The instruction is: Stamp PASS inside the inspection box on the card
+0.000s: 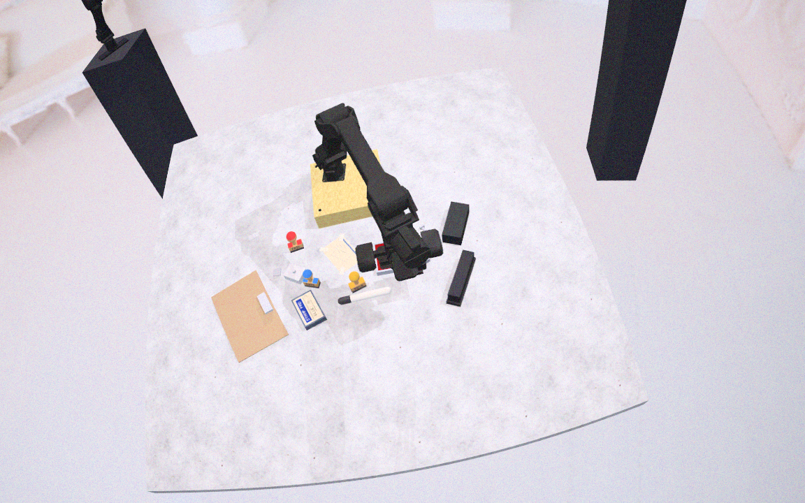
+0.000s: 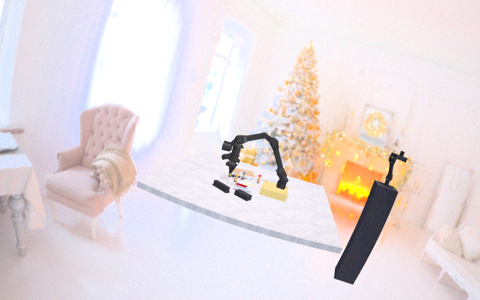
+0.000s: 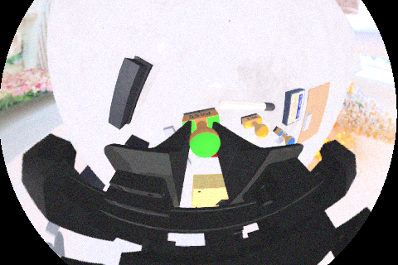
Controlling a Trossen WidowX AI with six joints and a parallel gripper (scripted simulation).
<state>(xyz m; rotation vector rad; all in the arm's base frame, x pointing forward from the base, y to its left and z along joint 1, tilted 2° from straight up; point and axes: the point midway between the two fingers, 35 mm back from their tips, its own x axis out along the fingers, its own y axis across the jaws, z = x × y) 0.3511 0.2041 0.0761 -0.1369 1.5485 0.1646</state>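
Right now the red ink pad is 9 cm behind my gripper tip, 5 cm to the right of it and 8 cm below it. The rest, counted from my gripper tip: orange-knobbed stamp 1 cm behind, 12 cm to the right, 7 cm below; marker 3 cm ahead, 12 cm to the right, 8 cm below; green-knobbed stamp right at my gripper tip.
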